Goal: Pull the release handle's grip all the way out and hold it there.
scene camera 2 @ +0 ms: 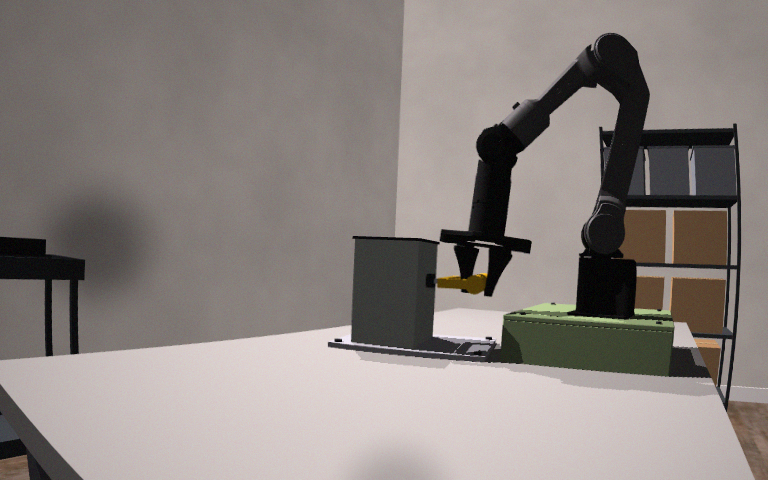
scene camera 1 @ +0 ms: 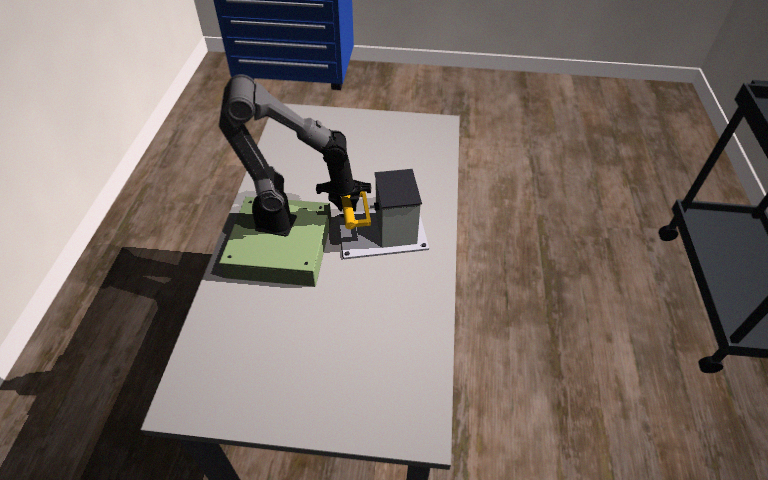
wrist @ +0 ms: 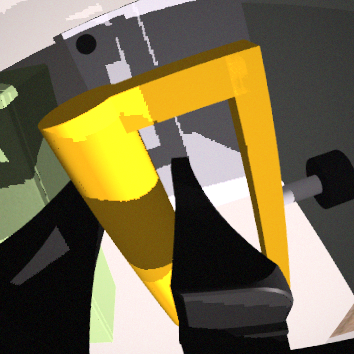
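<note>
The release handle's yellow cylindrical grip [scene camera 1: 349, 217] [scene camera 2: 479, 283] [wrist: 132, 230] lies roughly level, joined to a yellow frame [scene camera 1: 367, 209] [wrist: 190, 92]. In the wrist view a short grey rod [wrist: 304, 189] shows between the frame and a black collar [wrist: 327, 179] on the dark grey box [scene camera 1: 399, 225] [scene camera 2: 390, 294]. My gripper [scene camera 1: 346, 210] [scene camera 2: 476, 290] [wrist: 137, 180] points down and is shut on the grip, with one finger on the arm-base side and the other through the frame's opening. The far end of the grip is partly hidden by a finger.
The box stands on a pale base plate [scene camera 1: 390, 250] [scene camera 2: 407, 354] bolted at its corners. The green block [scene camera 1: 277, 243] [scene camera 2: 586, 345] under the arm's base stands close by on the grip side. A blue drawer cabinet [scene camera 1: 283, 45] stands beyond the table [scene camera 1: 317, 350], and a black cart [scene camera 1: 702, 283] to the right.
</note>
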